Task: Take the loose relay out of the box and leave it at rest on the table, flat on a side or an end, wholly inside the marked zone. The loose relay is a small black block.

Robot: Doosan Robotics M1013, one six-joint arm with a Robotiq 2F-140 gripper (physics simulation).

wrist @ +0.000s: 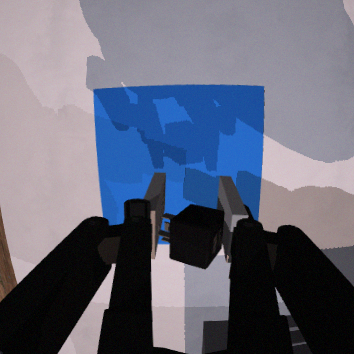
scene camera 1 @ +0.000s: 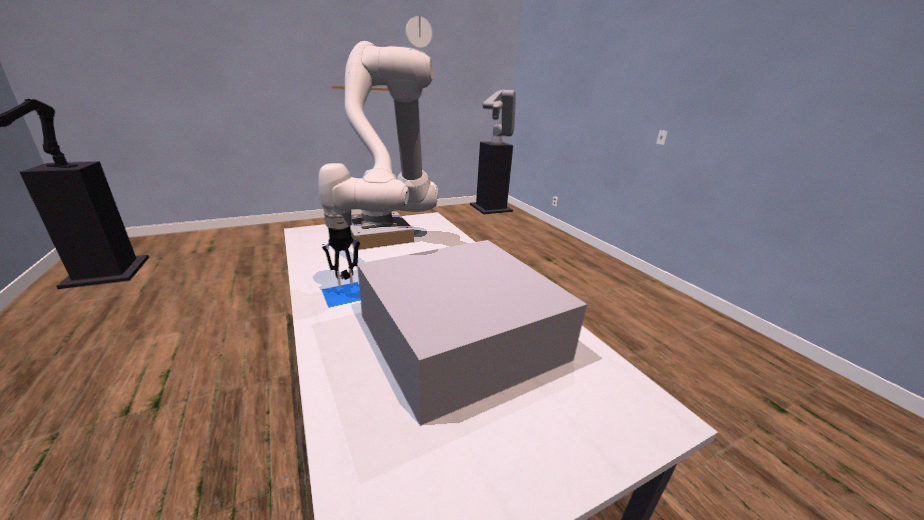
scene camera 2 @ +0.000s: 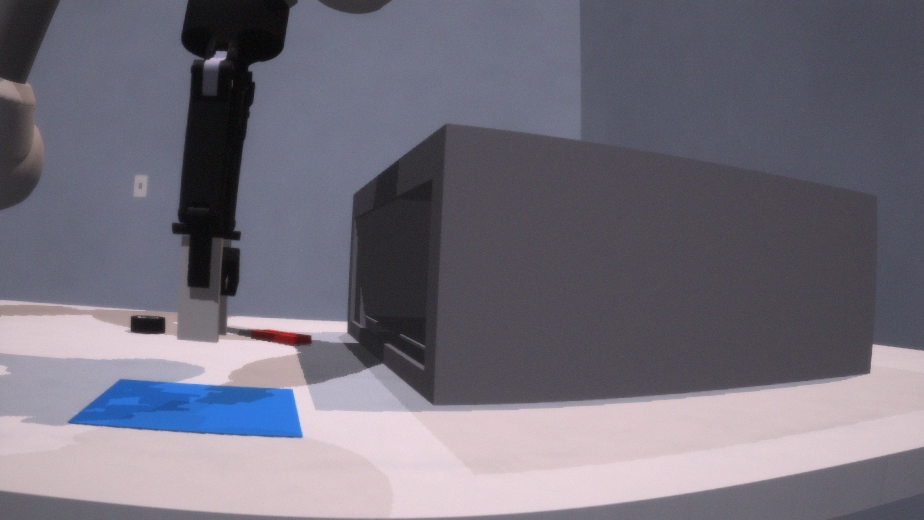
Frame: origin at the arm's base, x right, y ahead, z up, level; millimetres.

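Where they show: gripper, between the fingertips: [wrist: 191, 192] [scene camera 1: 345, 283] [scene camera 2: 203, 336]; arm's base, origin of its link: [scene camera 1: 377, 222].
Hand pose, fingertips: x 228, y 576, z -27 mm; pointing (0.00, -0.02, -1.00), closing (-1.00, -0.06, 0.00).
Note:
Each offset is from my fingertips to the top centre of the thing. "spot": to the spot under its first point. Level surfaces: height alone.
My gripper [scene camera 1: 345, 283] [scene camera 2: 202, 337] [wrist: 191, 192] points straight down and is shut on the relay, a small black block @[dx +0, dy +10, dz +61 mm] [scene camera 1: 345, 274] [scene camera 2: 230, 271] [wrist: 196, 236]. The relay sits well above the fingertips, off the table, turned askew, with its pins toward the left finger in the wrist view. The marked zone is a blue rectangle @[spot: dx +35, dy +15, dz -44 mm] [scene camera 1: 337, 297] [scene camera 2: 193, 417] [wrist: 127, 165] on the table. In the wrist view the fingertips overlap the zone and the relay overlaps its lower edge. The grey box @[dx -316, dy +384, dz +158 mm] [scene camera 1: 472, 297] [scene camera 2: 646, 271] stands beside the zone, its open side facing the arm.
A red-handled tool @[dx -407, dy -12, dz -34 mm] [scene camera 2: 281, 336] and a small round black object @[dx -379, dy -165, dz -26 mm] [scene camera 2: 148, 324] lie on the white table @[dz -45 mm] [scene camera 1: 342, 413] [scene camera 2: 549, 443] behind the gripper in scene camera 2. Two black pedestals [scene camera 1: 80, 226] [scene camera 1: 494, 174] carrying other arms stand on the floor.

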